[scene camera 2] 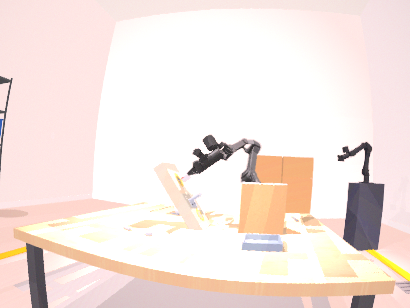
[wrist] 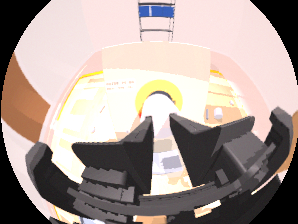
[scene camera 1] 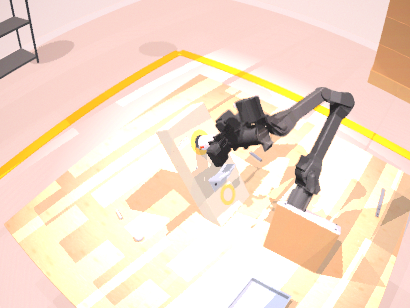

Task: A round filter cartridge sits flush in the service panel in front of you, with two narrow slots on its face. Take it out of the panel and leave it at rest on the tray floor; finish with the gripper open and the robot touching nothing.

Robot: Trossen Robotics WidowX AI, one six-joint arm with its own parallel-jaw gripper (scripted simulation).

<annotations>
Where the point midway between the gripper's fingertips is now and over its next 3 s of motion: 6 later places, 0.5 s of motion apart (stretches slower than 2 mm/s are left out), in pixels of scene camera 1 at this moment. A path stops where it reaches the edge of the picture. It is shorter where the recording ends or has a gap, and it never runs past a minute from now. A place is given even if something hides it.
My gripper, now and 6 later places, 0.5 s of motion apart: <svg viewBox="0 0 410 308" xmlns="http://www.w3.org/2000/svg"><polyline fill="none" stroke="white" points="210,141 216,148 221,159 221,159 213,141 216,132 225,161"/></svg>
</annotations>
